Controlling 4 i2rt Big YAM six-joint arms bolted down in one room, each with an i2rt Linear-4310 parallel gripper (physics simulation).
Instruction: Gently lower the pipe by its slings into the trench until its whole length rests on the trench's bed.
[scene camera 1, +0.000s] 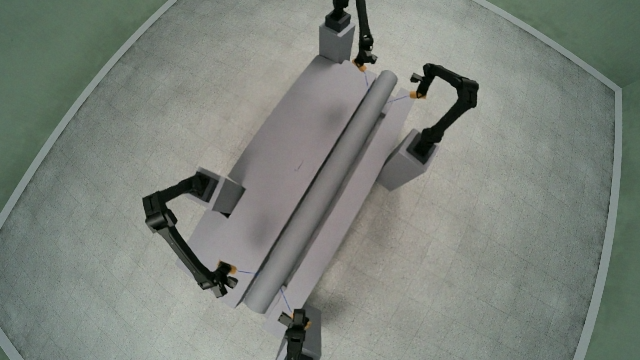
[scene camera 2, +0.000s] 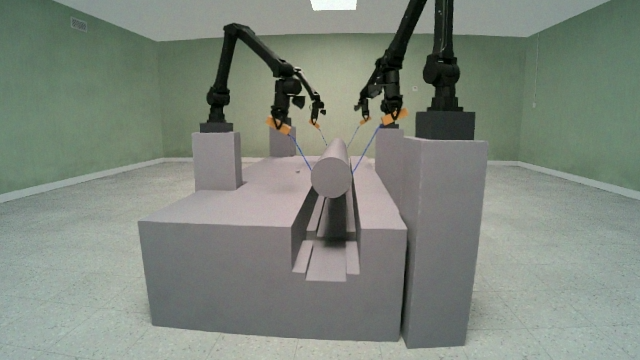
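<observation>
The long grey pipe (scene camera 1: 320, 190) (scene camera 2: 331, 172) hangs lengthwise over the trench (scene camera 2: 327, 265), its near end's underside around the trench's top edges and above the bed. Blue slings (scene camera 1: 247, 272) (scene camera 2: 301, 153) run taut from its sides to orange handles. The left gripper (scene camera 1: 226, 268) and bottom gripper (scene camera 1: 300, 321) in scene camera 1, and the top gripper (scene camera 1: 360, 65) and right gripper (scene camera 1: 418, 94), are each shut on an orange handle. In scene camera 2, the near left gripper (scene camera 2: 278, 125) and near right gripper (scene camera 2: 394, 118) hold handles above and outside the pipe. The pipe hides part of the bed.
A wide grey block (scene camera 1: 280, 145) (scene camera 2: 220, 270) stands left of the trench and a narrower strip (scene camera 1: 345, 215) (scene camera 2: 382, 250) right of it. Grey pedestals (scene camera 1: 405, 167) (scene camera 2: 442, 240) carry the arms around the block. The near right pedestal stands close beside the block.
</observation>
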